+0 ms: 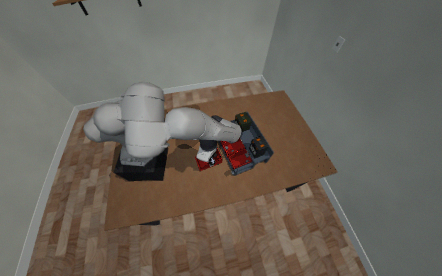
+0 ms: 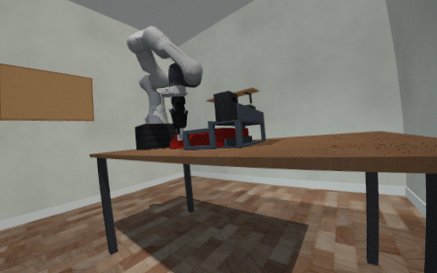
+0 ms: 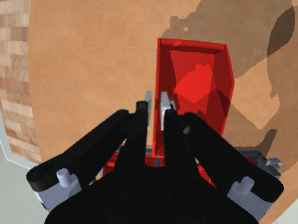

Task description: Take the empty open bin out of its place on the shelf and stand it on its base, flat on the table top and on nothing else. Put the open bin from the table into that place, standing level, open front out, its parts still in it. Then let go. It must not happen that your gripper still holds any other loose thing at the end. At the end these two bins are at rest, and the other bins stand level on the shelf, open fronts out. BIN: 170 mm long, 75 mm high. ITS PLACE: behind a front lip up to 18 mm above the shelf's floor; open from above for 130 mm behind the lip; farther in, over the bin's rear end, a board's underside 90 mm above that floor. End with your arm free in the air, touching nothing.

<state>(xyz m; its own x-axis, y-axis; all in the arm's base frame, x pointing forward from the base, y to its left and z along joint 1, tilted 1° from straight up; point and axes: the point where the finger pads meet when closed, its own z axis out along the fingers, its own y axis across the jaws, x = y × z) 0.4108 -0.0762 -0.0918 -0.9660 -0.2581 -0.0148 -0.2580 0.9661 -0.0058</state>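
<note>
Right now my hand is 10 cm short of the grey shelf lip, 10 cm to the right of it and 7 cm above it. Also, from my hand: black box: 32 cm ahead, 3 cm to the left, 9 cm above.
</note>
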